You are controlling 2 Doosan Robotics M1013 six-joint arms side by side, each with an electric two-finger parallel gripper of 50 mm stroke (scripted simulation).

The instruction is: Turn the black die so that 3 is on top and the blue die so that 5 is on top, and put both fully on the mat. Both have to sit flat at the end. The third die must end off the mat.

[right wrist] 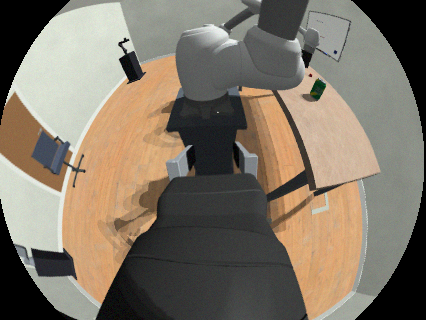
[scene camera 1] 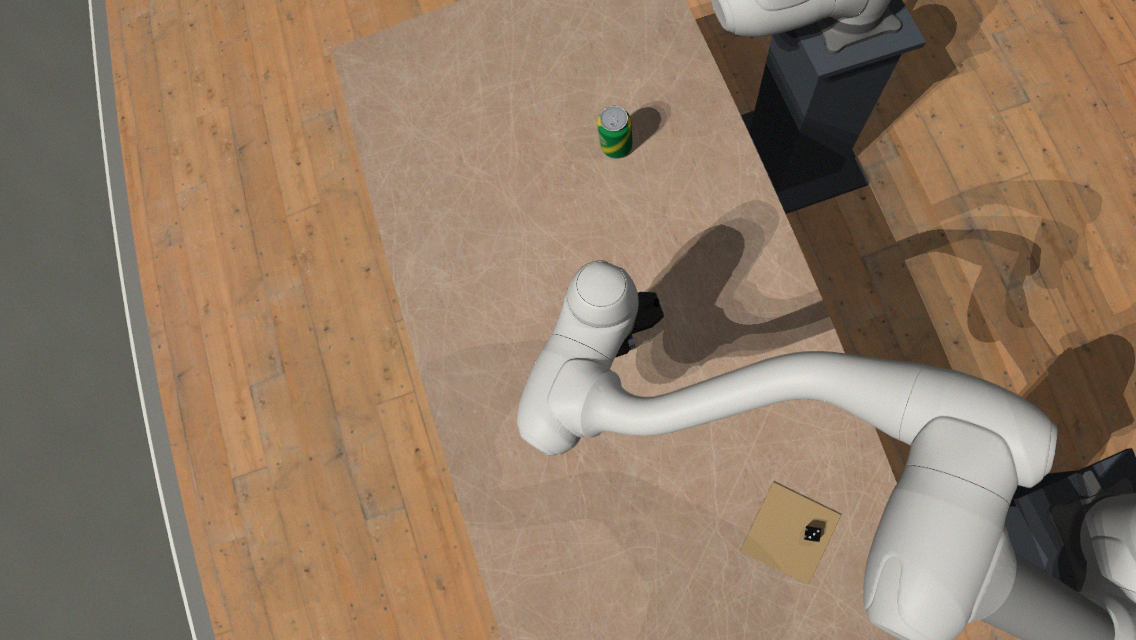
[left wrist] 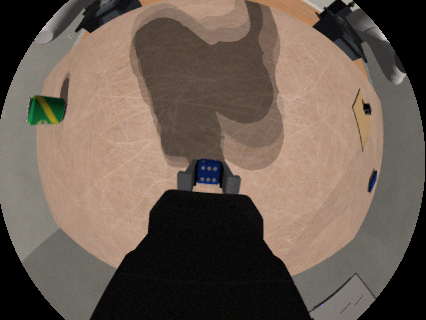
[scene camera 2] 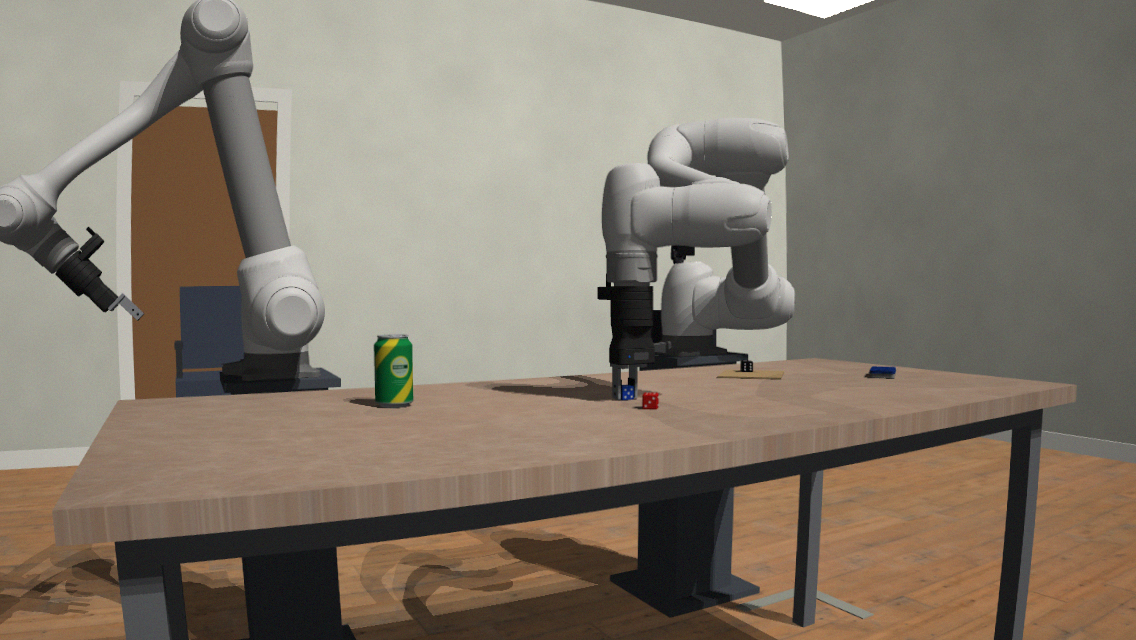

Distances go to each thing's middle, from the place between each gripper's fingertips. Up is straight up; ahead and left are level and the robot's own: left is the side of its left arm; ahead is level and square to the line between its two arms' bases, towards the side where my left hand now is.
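Tan mat (scene camera 1: 776, 537): 44 cm to the left of my left hand (scene camera 2: 624, 397), 16 cm behind it, 2 cm below it. My right gripper (scene camera 2: 141, 317): 530 mm short of the mat, 1280 mm to the right of it, 160 mm above it. By its middle, the mat is nearer to my left hand than to my right gripper.
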